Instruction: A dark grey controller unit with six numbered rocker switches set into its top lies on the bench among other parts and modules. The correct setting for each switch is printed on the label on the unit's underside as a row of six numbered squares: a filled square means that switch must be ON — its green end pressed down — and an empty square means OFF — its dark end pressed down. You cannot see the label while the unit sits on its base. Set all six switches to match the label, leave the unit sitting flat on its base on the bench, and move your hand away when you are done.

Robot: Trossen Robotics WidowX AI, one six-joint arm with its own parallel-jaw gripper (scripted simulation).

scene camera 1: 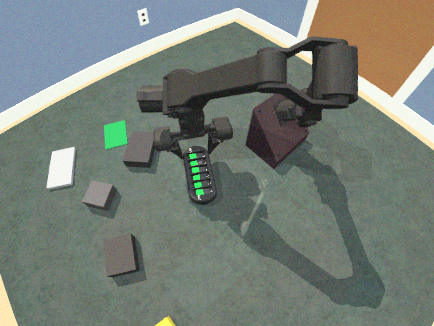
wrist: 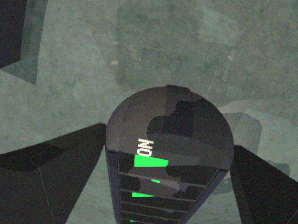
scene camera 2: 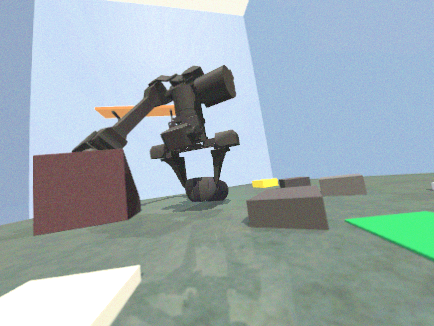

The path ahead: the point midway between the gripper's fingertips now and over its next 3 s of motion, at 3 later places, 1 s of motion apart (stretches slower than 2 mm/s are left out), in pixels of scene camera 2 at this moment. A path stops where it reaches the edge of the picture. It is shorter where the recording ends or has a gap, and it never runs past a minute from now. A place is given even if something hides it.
The gripper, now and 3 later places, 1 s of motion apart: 200, 186; 201, 176; 203, 169; 204, 165
